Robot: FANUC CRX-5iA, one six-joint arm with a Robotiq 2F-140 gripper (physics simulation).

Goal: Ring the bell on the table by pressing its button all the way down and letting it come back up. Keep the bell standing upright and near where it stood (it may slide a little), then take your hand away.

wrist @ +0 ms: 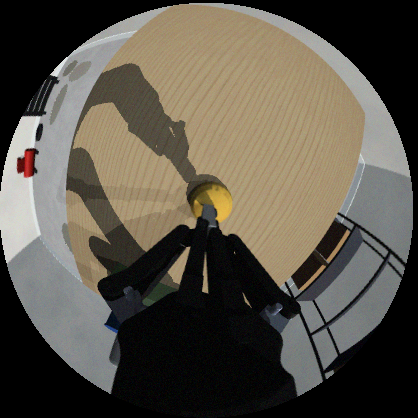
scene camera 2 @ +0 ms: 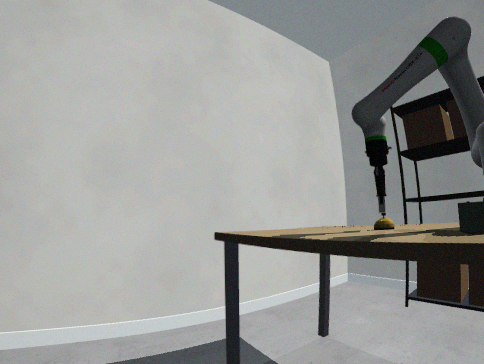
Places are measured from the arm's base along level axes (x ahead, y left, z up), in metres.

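Pixels of known places: gripper, fingertip midpoint: (wrist: 206,212) (scene camera 2: 382,212).
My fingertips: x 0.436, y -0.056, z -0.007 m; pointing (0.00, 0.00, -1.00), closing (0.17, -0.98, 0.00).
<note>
Behind a point stands the place of what it marks.
The bell (scene camera 2: 384,224) {y -0.028, x 0.420, z -0.054 m} (wrist: 222,201) {y -0.079, x 0.454, z -0.035 m} has a yellow dome and stands upright on the wooden table (scene camera 2: 300,233) {y 0.174, x 0.691, z -0.075 m} (wrist: 280,125) {y -0.135, x 0.647, z -0.075 m}. Its small dark button shows on top in the scene view, right under the fingertips. My gripper (scene camera 2: 382,212) {y -0.056, x 0.436, z -0.007 m} (wrist: 206,212) {y -0.056, x 0.436, z -0.007 m} points straight down, shut and empty, with its fingertips over the middle of the bell. In the scene view the tips are at the button's top, touching it or very nearly so; I cannot tell which. In the wrist view the fingertips hide the button.
A dark green block (scene camera 2: 471,218) {y 0.134, x 0.106, z -0.041 m} (wrist: 160,294) {y -0.035, x 0.126, z -0.030 m} stands on the table near the robot's base. A black shelf unit (scene camera 2: 403,200) (wrist: 320,356) with brown boxes stands behind the table. The arm's shadow falls across the table top.
</note>
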